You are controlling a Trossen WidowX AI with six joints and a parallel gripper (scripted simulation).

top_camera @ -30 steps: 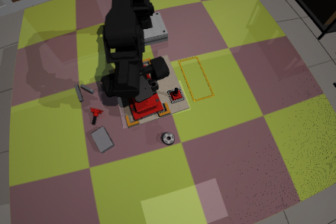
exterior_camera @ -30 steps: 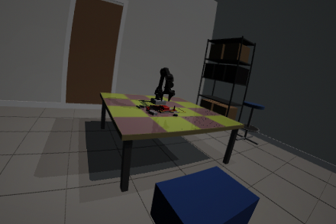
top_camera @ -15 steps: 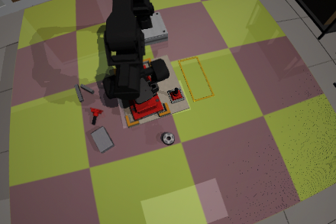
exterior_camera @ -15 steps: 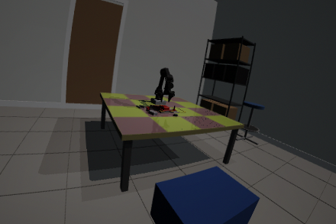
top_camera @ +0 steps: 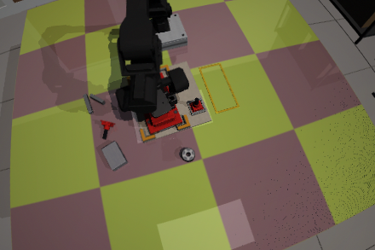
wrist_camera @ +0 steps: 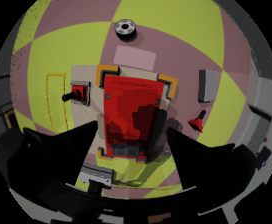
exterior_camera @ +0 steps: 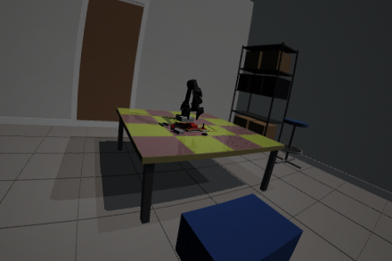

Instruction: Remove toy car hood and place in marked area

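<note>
Now: the hood 5 cm below my gripper tip.
</note>
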